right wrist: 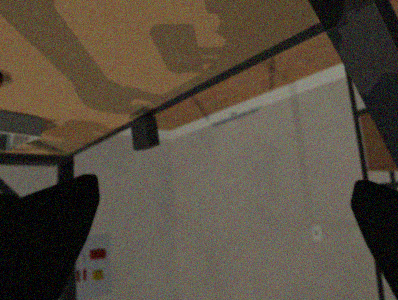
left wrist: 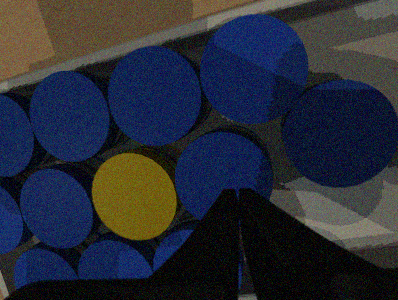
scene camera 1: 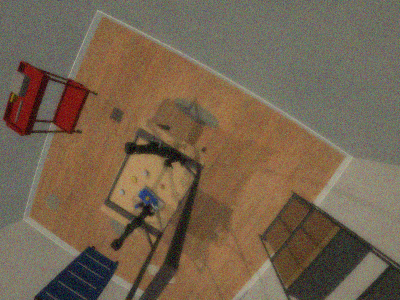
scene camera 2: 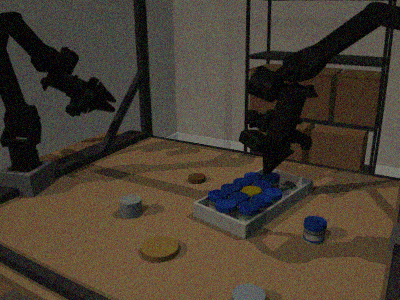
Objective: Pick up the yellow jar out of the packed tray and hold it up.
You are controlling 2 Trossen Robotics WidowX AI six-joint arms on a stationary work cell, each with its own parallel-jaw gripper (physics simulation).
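Frame: origin at the left arm's base, x up, y back, z right, level; centimetres.
Where they show: left gripper, fingertip midpoint: (left wrist: pixel 236 200) (scene camera 1: pixel 150 203) (scene camera 2: pixel 265 173); right gripper, fingertip midpoint: (right wrist: pixel 226 190) (scene camera 1: pixel 177 168) (scene camera 2: pixel 115 105); right arm's base at its link origin: (scene camera 1: pixel 155 145) (scene camera 2: pixel 25 166).
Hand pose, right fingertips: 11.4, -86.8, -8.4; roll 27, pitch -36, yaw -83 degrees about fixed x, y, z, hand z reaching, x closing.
Note:
Things, the pixels of their top centre, and the offset from my right fingertips, as dx, dy, dz. "*": a spot on its surface instead.
- yellow jar at its top centre: (left wrist: pixel 132 197) (scene camera 2: pixel 251 189) (scene camera 1: pixel 147 198) -11.3, +52.0, +0.0
- grey tray at a spot on its surface: (scene camera 2: pixel 220 219) * -13.7, +52.7, -11.5
- blue lid at its top centre: (left wrist: pixel 222 181) (scene camera 2: pixel 262 183) -11.3, +51.8, +4.3
- loose blue-lidded jar at its top centre: (scene camera 2: pixel 315 221) -11.7, +69.1, -2.5
- grey cylinder at its top centre: (scene camera 2: pixel 130 199) -12.3, +34.0, -20.2
- flat yellow disc at its top centre: (scene camera 2: pixel 159 246) -14.6, +49.9, -25.3
- small brown disc at its top centre: (scene camera 2: pixel 196 176) -14.6, +32.3, +2.4
- pale round object at its top centre: (scene camera 2: pixel 248 294) -13.4, +70.9, -25.7
The yellow jar (scene camera 1: pixel 147 199) (scene camera 2: pixel 251 190) (left wrist: pixel 134 196) stands upright among several blue-lidded jars, packed close around it in the grey tray (scene camera 2: pixel 220 219). Its yellow lid shows; its sides are hidden by its neighbours. My left gripper (scene camera 2: pixel 267 172) (left wrist: pixel 236 200) is shut and empty, pointing down over the tray. In the left wrist view its fingertips overlap the blue lid (left wrist: pixel 222 172) to the right of the yellow one. My right gripper (scene camera 2: pixel 114 103) (right wrist: pixel 226 190) is open and empty, held high above the table, away from the tray.
A loose blue-lidded jar (scene camera 2: pixel 315 230) stands beside the tray. A grey cylinder (scene camera 2: pixel 131 206), a flat yellow disc (scene camera 2: pixel 159 249), a small brown disc (scene camera 2: pixel 196 178) and a pale round object (scene camera 2: pixel 248 292) are on the table. Dark frame posts (scene camera 2: pixel 143 65) rise at the table's edge.

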